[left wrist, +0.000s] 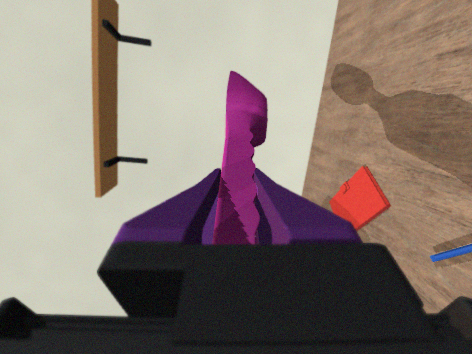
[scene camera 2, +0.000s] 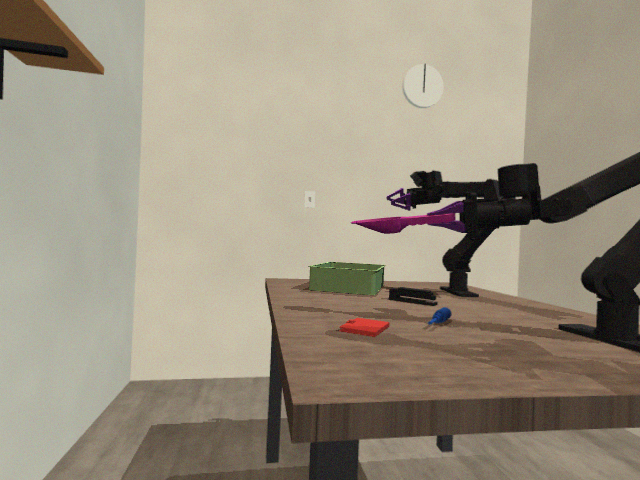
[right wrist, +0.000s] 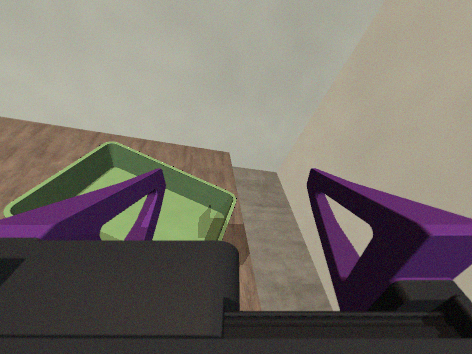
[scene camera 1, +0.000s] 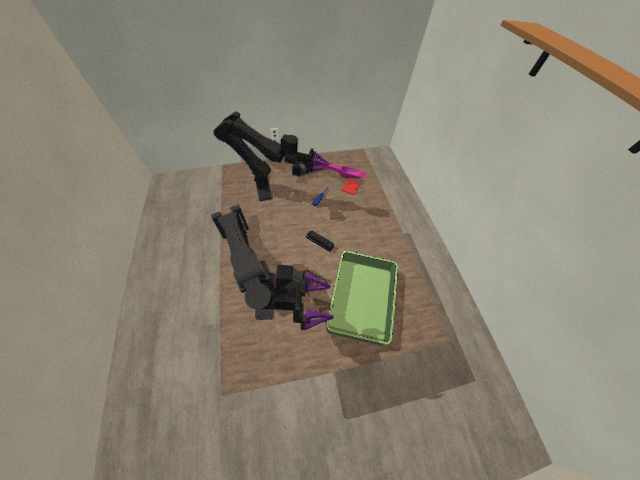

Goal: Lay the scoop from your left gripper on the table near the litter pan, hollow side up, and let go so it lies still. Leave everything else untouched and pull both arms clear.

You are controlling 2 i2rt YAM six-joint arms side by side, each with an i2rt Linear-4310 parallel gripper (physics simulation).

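Pixels of known places: left gripper, fingertip midpoint: [left wrist: 236,177] [scene camera 2: 427,219] [scene camera 1: 329,166]; right gripper, fingertip midpoint: [scene camera 2: 388,200] [right wrist: 236,176] [scene camera 1: 331,301]; left arm's base, origin of the base link: [scene camera 2: 616,341] [scene camera 1: 263,187]; right arm's base, origin of the base link: [scene camera 2: 457,292].
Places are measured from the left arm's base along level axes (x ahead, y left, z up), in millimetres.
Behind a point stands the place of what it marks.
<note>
The magenta scoop [scene camera 1: 353,172] @(x 424, y -226, z 211 mm) [scene camera 2: 385,224] @(x 409, y -206, z 218 mm) [left wrist: 245,110] @(x 358, y -228, z 225 mm) is roughly level in the air, high above the table [scene camera 1: 279,351] @(x -78, y -855, z 0 mm) [scene camera 2: 413,372] @(x 504, y 107, z 0 mm). In scene camera 2 its bowl bulges downward, with the hollow side up. My left gripper [scene camera 1: 327,164] @(x 318, y -181, z 234 mm) [scene camera 2: 431,219] @(x 318, y -181, z 234 mm) [left wrist: 236,177] @(x 318, y -181, z 234 mm) is shut on the scoop's handle. The green litter pan [scene camera 1: 369,294] @(x 339, y -739, z 2 mm) [scene camera 2: 341,279] @(x 377, y -605, z 45 mm) [right wrist: 175,215] @(x 315, y -818, z 2 mm) stands on the table, well below the scoop in scene camera 1. My right gripper [scene camera 1: 330,301] @(x 117, y -814, z 351 mm) [scene camera 2: 387,198] @(x 117, y -814, z 351 mm) [right wrist: 236,176] @(x 117, y -814, z 351 mm) is open and empty, above the pan's left edge in scene camera 1.
A red flat square [scene camera 1: 351,187] @(x 478, y -138, z 9 mm) [scene camera 2: 364,326] @(x 489, y -112, z 9 mm) [left wrist: 360,197] @(x 466, y -142, z 9 mm) and a blue screwdriver [scene camera 1: 319,197] @(x 278, y -179, z 26 mm) [scene camera 2: 440,315] @(x 294, y -150, z 20 mm) [left wrist: 452,252] @(x 332, y -123, z 16 mm) lie near the scoop's side of the table. A black stapler-like object [scene camera 1: 320,240] @(x 205, y -444, z 38 mm) [scene camera 2: 413,295] @(x 212, y -414, z 22 mm) lies between them and the pan. A wooden shelf [scene camera 1: 578,56] [left wrist: 105,100] is on the wall.
</note>
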